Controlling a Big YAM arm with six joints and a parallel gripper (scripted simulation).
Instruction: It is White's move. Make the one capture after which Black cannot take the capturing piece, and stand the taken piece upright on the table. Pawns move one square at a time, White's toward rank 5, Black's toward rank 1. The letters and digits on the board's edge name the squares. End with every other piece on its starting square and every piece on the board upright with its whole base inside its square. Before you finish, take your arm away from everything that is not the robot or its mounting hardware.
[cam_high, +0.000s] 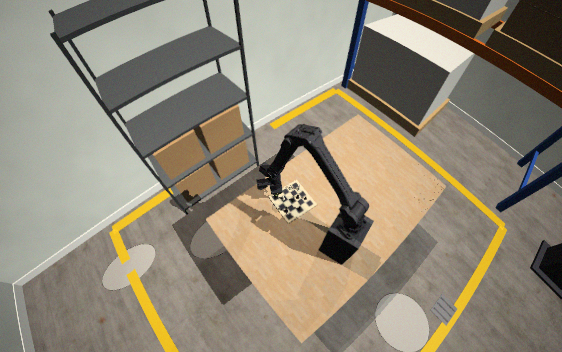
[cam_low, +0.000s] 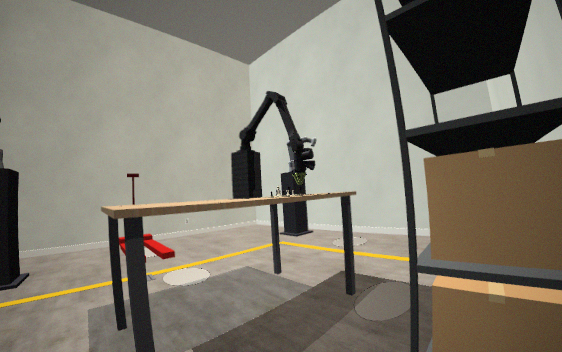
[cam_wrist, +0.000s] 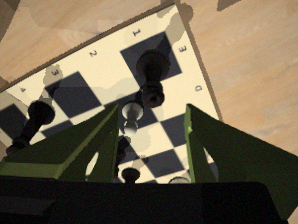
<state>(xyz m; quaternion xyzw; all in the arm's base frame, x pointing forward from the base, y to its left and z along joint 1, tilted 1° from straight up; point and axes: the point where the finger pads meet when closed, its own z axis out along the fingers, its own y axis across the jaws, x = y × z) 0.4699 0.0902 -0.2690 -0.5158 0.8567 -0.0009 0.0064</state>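
The dark chess piece is 4 cm below my hand. From my hand the other things lie so: black piece: 11 cm behind, 1 cm to the left, 4 cm below; then chessboard: 8 cm behind, 7 cm to the right, 7 cm below; then white pawn: 3 cm behind, 3 cm to the right, 6 cm below.
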